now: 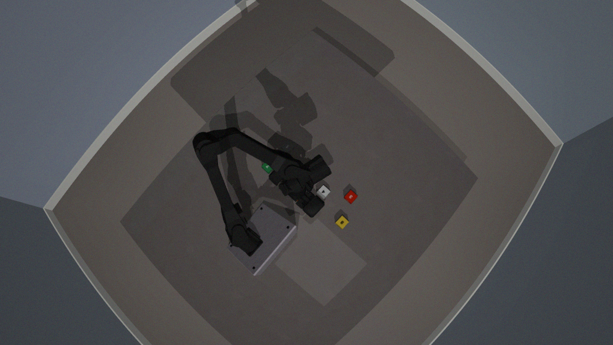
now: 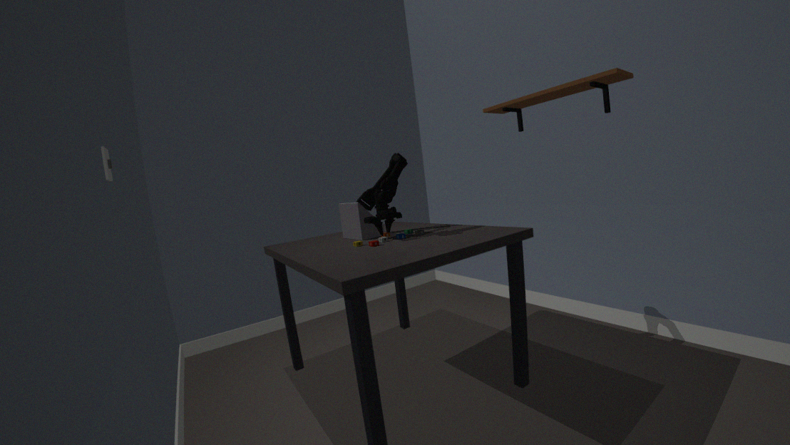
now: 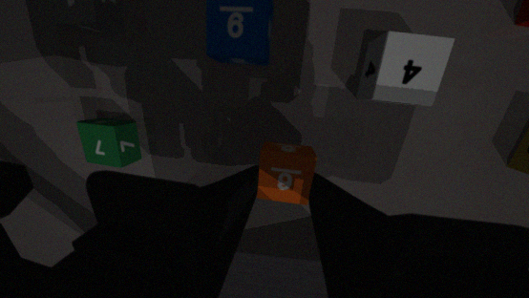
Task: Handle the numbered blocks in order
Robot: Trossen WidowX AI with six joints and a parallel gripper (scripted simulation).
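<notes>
My gripper tip is 1 cm short of the green block and 14 cm to the right of it. From my gripper tip the other things lie so: white block (7 cm ahead, 6 cm to the right); then yellow block (3 cm ahead, 17 cm to the right); then red block (11 cm ahead, 14 cm to the right).
</notes>
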